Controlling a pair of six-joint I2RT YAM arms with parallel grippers.
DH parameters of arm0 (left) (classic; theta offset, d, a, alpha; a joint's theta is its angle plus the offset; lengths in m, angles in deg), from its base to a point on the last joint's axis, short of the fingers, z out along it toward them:
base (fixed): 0 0 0 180
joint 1: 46.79 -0.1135 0.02 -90
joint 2: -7.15 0 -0.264 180
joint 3: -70.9 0 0.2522 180
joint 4: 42.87 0 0.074 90
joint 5: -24.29 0 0 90
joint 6: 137.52 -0.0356 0 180
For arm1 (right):
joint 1: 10.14 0.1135 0.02 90
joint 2: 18.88 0 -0.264 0
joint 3: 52.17 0 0.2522 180
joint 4: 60.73 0 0.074 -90
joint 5: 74.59 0 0 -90
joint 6: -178.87 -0.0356 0 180
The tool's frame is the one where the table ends.
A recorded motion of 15 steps. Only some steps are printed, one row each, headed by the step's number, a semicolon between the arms.
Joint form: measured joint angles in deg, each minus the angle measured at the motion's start. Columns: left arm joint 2, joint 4, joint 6, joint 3, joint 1, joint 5; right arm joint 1, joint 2, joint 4, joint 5, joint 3, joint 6.
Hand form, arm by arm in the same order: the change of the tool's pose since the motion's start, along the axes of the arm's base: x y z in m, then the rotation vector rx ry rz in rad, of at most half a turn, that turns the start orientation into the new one. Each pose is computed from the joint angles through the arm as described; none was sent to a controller.
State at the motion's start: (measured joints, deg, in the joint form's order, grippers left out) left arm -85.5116 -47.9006 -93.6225 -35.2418 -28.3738 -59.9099; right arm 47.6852 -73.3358 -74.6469 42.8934 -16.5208 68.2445
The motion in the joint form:
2: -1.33 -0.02 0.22 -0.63 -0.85 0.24; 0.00 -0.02 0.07 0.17 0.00 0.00
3: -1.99 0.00 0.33 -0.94 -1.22 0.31; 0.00 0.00 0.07 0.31 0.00 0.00
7: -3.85 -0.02 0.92 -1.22 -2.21 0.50; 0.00 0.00 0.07 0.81 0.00 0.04
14: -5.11 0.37 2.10 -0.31 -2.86 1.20; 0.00 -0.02 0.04 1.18 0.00 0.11
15: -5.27 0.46 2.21 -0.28 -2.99 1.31; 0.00 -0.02 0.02 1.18 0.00 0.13
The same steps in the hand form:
2: 0.0084 0.0032 -0.0047 0.0010 0.0133 0.0102; 0.0001 -0.0001 -0.0002 -0.0015 0.0006 -0.0030
3: 0.0125 0.0045 -0.0071 0.0011 0.0195 0.0151; 0.0001 -0.0002 -0.0001 -0.0013 0.0003 -0.0054
7: 0.0244 0.0081 -0.0178 0.0002 0.0502 0.0279; 0.0002 -0.0004 -0.0001 -0.0023 -0.0007 -0.0140
14: 0.0329 0.0100 -0.0313 -0.0087 0.0878 0.0251; 0.0004 -0.0006 -0.0001 -0.0035 -0.0019 -0.0204
15: 0.0340 0.0107 -0.0324 -0.0098 0.0902 0.0253; 0.0004 -0.0006 -0.0001 -0.0035 -0.0022 -0.0203

